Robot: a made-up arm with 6 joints. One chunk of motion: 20 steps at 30 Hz.
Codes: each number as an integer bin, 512 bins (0 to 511) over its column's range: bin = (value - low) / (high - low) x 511, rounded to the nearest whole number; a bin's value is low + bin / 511 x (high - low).
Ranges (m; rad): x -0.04..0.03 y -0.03..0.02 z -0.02..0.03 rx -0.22..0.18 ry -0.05..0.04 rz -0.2..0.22
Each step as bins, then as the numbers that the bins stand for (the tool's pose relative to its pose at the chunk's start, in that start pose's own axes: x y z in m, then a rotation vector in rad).
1 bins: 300 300 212 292 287 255
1 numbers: 0.0011 -0.0006 0.0007 0.0086 0.0005 0.0096
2 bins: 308 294 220 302 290 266
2 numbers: 0.0022 -0.0012 0.0015 0.0164 0.0011 0.0186
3 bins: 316 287 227 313 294 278
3 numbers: 0.0033 -0.0019 0.0022 0.0250 0.0018 0.0285
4 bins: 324 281 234 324 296 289
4 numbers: 0.0044 -0.0025 0.0029 0.0336 0.0021 0.0375
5 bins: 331 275 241 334 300 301
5 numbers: 0.0053 -0.0031 0.0036 0.0414 0.0028 0.0474
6 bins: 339 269 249 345 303 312
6 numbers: 0.0064 -0.0037 0.0044 0.0501 0.0034 0.0564
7 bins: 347 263 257 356 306 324
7 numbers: 0.0075 -0.0043 0.0051 0.0587 0.0039 0.0663
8 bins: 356 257 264 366 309 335
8 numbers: 0.0088 -0.0049 0.0058 0.0665 0.0044 0.0753
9 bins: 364 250 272 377 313 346
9 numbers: 0.0099 -0.0055 0.0066 0.0751 0.0051 0.0844
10 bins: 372 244 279 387 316 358
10 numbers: 0.0110 -0.0061 0.0073 0.0829 0.0057 0.0942
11 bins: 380 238 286 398 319 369
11 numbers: 0.0121 -0.0067 0.0080 0.0915 0.0062 0.1033
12 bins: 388 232 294 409 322 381
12 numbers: 0.0132 -0.0073 0.0088 0.1002 0.0067 0.1132
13 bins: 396 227 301 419 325 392
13 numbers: 0.0142 -0.0078 0.0095 0.1080 0.0072 0.1222
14 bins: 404 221 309 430 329 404
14 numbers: 0.0153 -0.0084 0.0102 0.1166 0.0079 0.1321
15 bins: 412 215 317 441 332 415
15 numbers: 0.0164 -0.0090 0.0110 0.1252 0.0085 0.1411
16 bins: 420 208 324 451 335 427
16 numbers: 0.0175 -0.0096 0.0117 0.1330 0.0090 0.1510
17 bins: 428 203 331 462 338 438
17 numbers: 0.0186 -0.0101 0.0124 0.1416 0.0095 0.1600
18 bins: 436 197 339 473 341 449
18 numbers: 0.0197 -0.0107 0.0132 0.1503 0.0101 0.1690
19 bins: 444 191 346 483 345 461
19 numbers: 0.0208 -0.0113 0.0139 0.1581 0.0108 0.1789
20 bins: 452 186 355 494 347 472
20 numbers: 0.0219 -0.0118 0.0147 0.1667 0.0111 0.1879
